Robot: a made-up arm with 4 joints.
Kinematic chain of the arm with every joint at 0, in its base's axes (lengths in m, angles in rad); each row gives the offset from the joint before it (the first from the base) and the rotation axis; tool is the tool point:
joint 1: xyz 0 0 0.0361 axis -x
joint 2: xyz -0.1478 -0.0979 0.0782 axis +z
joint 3: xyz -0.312 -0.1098 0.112 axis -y
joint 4: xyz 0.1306 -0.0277 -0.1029 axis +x
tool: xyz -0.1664 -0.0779 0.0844
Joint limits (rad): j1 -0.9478..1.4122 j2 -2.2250..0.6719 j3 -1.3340..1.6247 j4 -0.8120..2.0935
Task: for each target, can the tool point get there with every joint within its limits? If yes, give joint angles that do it. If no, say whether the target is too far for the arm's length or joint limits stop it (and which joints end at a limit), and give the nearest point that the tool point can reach.
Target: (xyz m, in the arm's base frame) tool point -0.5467 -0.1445 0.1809
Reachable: yes | joints -0.6185 -0.6946 -0.6047 -0.1057
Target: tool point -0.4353 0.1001 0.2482
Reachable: yes | joints -0.3332 -1.2465 0.6715 -0.2798
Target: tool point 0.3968 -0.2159 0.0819
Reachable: no: joint limits stop it (at a limit: joint 2) | nearest point -0.1127 -0.3427 0.1088 | short by 0.526 m
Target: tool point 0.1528 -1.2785 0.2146
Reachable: no: too far | nearest point -0.3180 -0.5854 0.1178 | short by 0.843 m
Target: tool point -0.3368 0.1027 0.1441
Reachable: yes | joints -0.5458 -1.7242 0.7910 1.5472
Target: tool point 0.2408 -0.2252 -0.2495
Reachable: no: joint limits stop it (at a limit: joint 1, joint 2) | nearest point -0.1186 -0.2988 -0.1737 | short by 0.375 m
